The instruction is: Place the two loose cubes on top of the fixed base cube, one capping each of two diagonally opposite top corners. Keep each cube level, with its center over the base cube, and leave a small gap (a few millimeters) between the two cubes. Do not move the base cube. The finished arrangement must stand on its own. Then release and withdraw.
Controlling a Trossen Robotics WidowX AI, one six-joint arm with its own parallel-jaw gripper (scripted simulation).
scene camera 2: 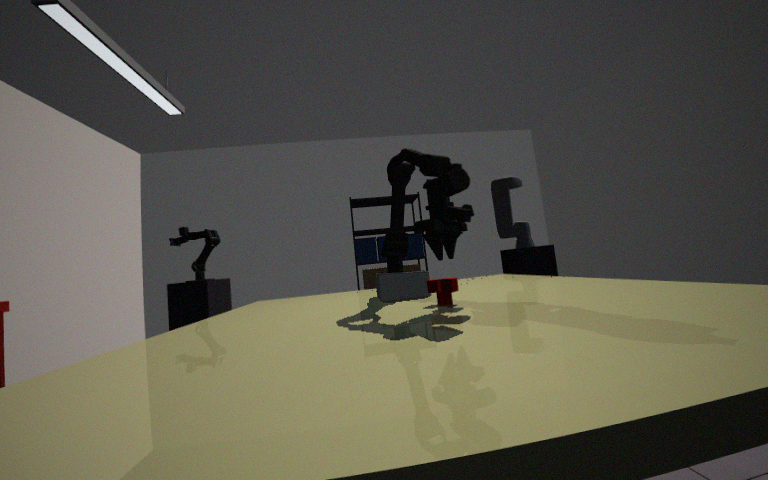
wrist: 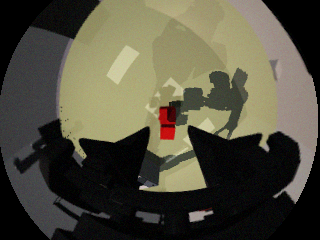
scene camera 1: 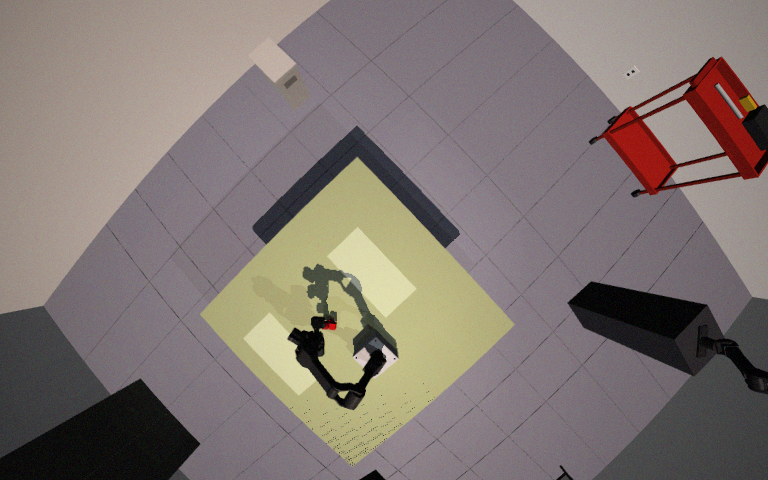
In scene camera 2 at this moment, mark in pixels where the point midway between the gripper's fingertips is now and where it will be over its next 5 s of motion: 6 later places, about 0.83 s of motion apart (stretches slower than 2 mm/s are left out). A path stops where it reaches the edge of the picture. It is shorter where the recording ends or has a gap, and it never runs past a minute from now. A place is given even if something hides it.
My gripper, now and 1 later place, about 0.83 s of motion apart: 445,259; 471,253
